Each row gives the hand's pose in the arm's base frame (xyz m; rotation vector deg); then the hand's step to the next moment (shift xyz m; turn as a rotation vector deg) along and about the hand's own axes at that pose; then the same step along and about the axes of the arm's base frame.
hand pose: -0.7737 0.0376 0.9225 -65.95 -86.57 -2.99
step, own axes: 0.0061 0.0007 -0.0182 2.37 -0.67 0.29
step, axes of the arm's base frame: 0.0147 -0.0069 0.0102 -0.27 1.28 2.11
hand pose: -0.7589 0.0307 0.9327 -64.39 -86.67 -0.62
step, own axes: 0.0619 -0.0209 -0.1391 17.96 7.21 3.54
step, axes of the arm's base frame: 0.1021 -0.0525 0.1022 4.68 17.04 8.65
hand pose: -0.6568 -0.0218 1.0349 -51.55 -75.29 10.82
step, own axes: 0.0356 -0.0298 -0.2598 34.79 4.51 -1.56
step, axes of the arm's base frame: 0.2302 -0.1184 0.0512 13.16 22.87 23.17
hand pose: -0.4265 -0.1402 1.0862 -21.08 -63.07 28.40
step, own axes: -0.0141 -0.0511 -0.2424 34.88 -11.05 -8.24
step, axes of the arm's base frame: 0.2257 -0.0599 -0.0839 22.35 9.69 28.52
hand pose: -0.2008 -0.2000 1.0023 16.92 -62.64 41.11
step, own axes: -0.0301 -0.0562 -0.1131 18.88 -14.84 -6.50
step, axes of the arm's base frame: 0.1086 0.0092 -0.0706 19.37 -0.20 15.61
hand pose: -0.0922 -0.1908 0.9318 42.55 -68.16 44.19
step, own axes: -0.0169 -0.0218 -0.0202 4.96 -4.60 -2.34
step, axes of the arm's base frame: 0.0254 0.0029 -0.0227 6.00 0.10 3.90
